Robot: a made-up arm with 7 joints.
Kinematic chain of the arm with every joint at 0, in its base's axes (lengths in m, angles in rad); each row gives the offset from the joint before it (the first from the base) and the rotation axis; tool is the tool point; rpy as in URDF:
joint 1: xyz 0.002 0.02 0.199 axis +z
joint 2: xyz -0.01 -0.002 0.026 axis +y
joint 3: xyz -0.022 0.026 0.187 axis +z
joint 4: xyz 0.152 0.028 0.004 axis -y
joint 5: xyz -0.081 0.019 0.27 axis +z
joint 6: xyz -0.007 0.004 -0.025 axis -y
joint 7: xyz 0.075 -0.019 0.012 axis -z
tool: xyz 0.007 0.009 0.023 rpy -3.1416 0 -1.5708
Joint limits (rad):
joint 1: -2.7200..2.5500
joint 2: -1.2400..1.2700
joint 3: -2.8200..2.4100
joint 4: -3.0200..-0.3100
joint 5: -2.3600..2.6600
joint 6: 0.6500..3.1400
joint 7: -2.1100..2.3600
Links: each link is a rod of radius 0.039 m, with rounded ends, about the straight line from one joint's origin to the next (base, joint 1, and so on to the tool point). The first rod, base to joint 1, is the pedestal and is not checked.
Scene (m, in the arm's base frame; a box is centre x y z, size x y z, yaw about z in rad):
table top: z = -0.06
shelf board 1: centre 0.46 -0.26 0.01 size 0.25 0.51 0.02 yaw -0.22
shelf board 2: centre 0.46 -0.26 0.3 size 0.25 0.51 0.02 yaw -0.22
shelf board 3: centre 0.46 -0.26 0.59 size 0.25 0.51 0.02 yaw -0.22
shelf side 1: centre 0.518 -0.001 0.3 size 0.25 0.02 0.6 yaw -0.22
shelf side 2: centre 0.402 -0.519 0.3 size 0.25 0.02 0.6 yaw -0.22
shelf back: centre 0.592 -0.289 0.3 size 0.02 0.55 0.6 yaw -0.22
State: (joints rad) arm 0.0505 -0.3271 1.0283 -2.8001 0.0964 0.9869 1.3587
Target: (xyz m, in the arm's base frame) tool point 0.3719 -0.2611 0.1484
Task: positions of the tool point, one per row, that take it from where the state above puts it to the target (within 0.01 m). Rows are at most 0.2 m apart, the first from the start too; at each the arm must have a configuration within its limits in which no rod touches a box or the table.
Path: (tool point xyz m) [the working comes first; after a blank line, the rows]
Joints at the target: -0.9212 0.3595 0.1532 -2.1424 0.0431 1.2744 1.3497
Straight joint move there: touches shelf board 2, shelf side 1.

1: 0.2301 0.2358 0.1337
2: 0.2547 0.1074 0.0878
3: 0.2827 -0.0607 0.1142
4: 0.2033 -0.2234 0.1484
5: 0.2574 -0.2477 0.1476
6: 0.3149 -0.2599 0.1472
7: 0.3719 -0.2611 0.1484

